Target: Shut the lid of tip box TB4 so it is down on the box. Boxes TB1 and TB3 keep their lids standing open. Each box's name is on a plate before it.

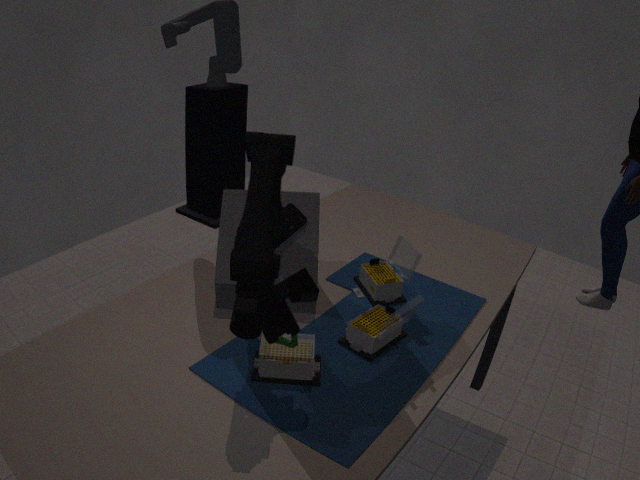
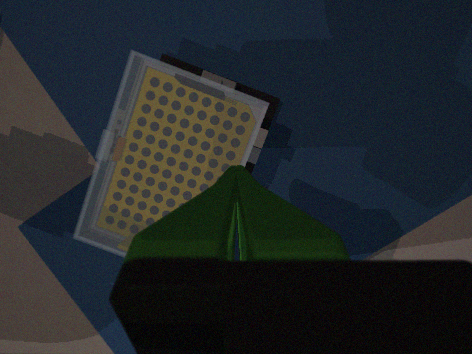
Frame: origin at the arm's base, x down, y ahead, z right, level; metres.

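Seen in the pictures: gripper, fingertip midpoint: (image 1: 294,346) (image 2: 236,176).
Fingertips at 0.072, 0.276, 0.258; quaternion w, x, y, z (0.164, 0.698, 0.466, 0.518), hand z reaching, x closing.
Note:
A point is followed by its place in that frame, as x, y, z.
A white tip box (image 1: 286,369) @(0.140, 0.265, 0.270) with a yellow rack of tips stands at the near left of the mat. Its clear lid (image 1: 306,338) @(0.101, 0.259, 0.191) (image 2: 102,160) @(0.100, 0.213, 0.207) lies over the rack, flat or nearly flat; whether a small gap is left under it I cannot tell. My gripper (image 1: 293,342) @(0.072, 0.276, 0.258) (image 2: 236,176) @(0.072, 0.276, 0.258) has green fingers that are shut with nothing between them, and the tips are over the lid's edge. Two other tip boxes, one in the middle (image 1: 364,338) @(0.135, 0.344, 0.068) and one at the back (image 1: 383,289) @(0.135, 0.273, -0.157), have clear lids (image 1: 408,308) @(0.036, 0.424, 0.024) (image 1: 405,255) @(0.073, 0.277, -0.272) standing open. The box names are not readable.
The boxes stand on a blue mat (image 1: 356,408) @(0.178, 0.438, 0.247) (image 2: 310,65) @(0.178, 0.371, 0.226) on a pale table (image 1: 129,372) @(0.181, -0.027, 0.505). A grey block (image 1: 305,206) @(-0.061, 0.033, -0.102) stands behind my arm. Another arm on a black pedestal (image 1: 214,149) is at the back left, and a person (image 1: 615,242) stands at the far right.

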